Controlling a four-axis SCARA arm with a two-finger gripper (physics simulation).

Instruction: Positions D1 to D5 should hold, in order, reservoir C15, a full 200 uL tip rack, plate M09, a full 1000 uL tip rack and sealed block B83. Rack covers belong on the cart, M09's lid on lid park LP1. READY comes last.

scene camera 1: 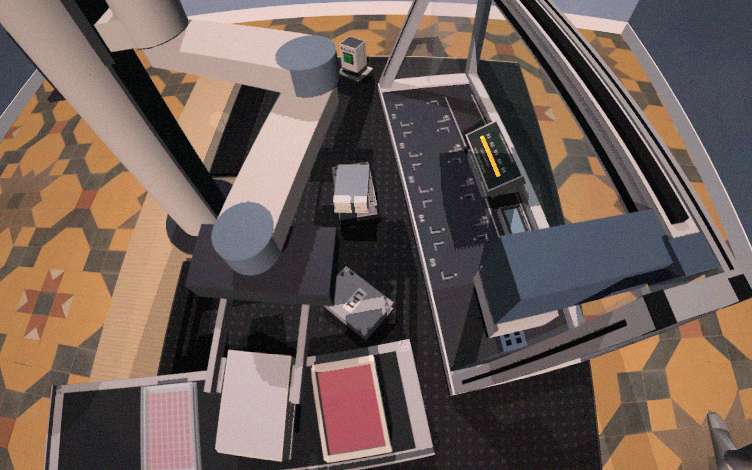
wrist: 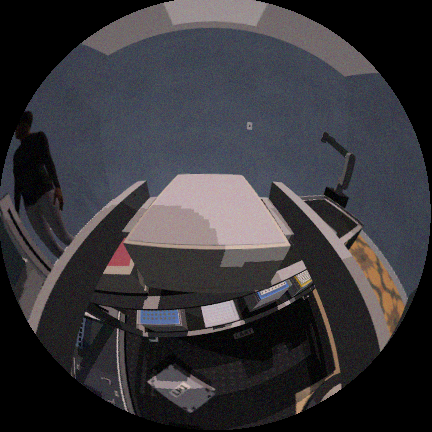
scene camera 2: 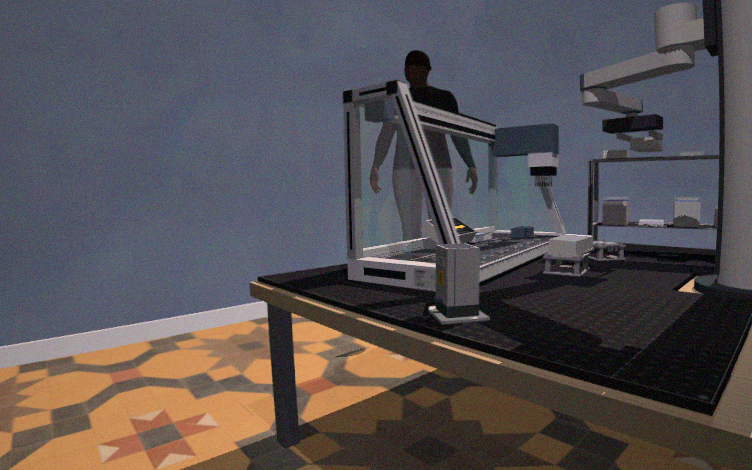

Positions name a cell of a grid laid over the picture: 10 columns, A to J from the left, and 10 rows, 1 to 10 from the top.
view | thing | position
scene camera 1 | red-topped labware item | E9
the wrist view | gripper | E5
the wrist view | red-topped labware item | C7
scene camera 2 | gripper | I3
